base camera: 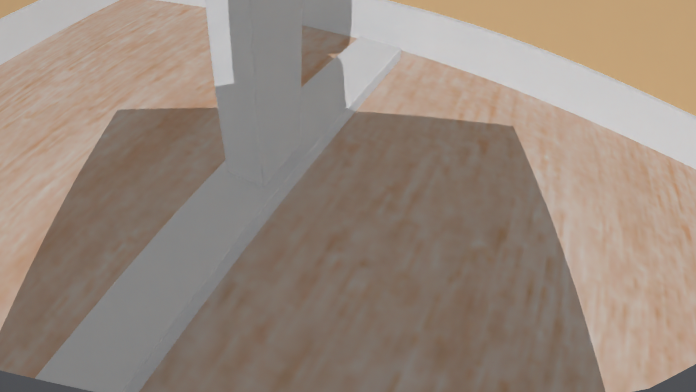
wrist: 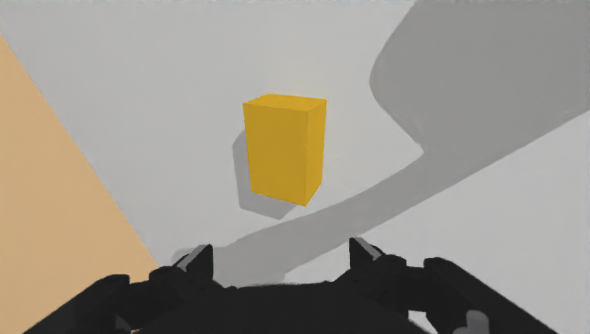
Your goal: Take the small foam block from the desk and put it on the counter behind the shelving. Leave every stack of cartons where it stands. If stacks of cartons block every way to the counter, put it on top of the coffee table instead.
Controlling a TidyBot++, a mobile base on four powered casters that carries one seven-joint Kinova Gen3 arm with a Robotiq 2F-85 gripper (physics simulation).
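Frame: origin at the arm's base, x ahead, y left, z up, level; millimetres.
Seen in the pictures: gripper, fingertip midpoint: (wrist: pixel 282 256).
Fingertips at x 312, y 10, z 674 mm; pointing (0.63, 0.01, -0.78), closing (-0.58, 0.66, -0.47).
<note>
Pixels of each thing's top centre, then the offset from my fingertips to it. "spot": a spot on its surface instead. Level surfaces: height alone.
- small foam block, middle of its top: (wrist: pixel 275 157) dx +9, dy -51, dz -76 mm
- light grey desk top, its level: dz -121 mm
- grey-white desk leg, surface spot: (base camera: pixel 265 100) spot: dx +106, dy +49, dz -943 mm
- wood-look floor, its level: dz -1071 mm
The small foam block (wrist: pixel 280 152) is a yellow box on the light grey desk top (wrist: pixel 150 90) in the wrist view, a little above the middle of the picture. My gripper (wrist: pixel 282 256) is open, with nothing between its fingers. In the wrist view the block lies beyond the fingertips, roughly in line with the gap between them, and does not touch them. The counter, the shelving, the carton stacks and the coffee table do not show in either view.
In the base camera view a grey-white desk leg (base camera: pixel 265 100) stands on a long foot bar (base camera: pixel 165 270) on the wood-look floor (base camera: pixel 625 225). Behind it runs a white baseboard (base camera: pixel 500 60) below a tan wall (base camera: pixel 625 40). The tan wall (wrist: pixel 55 200) borders the desk top at left in the wrist view.
</note>
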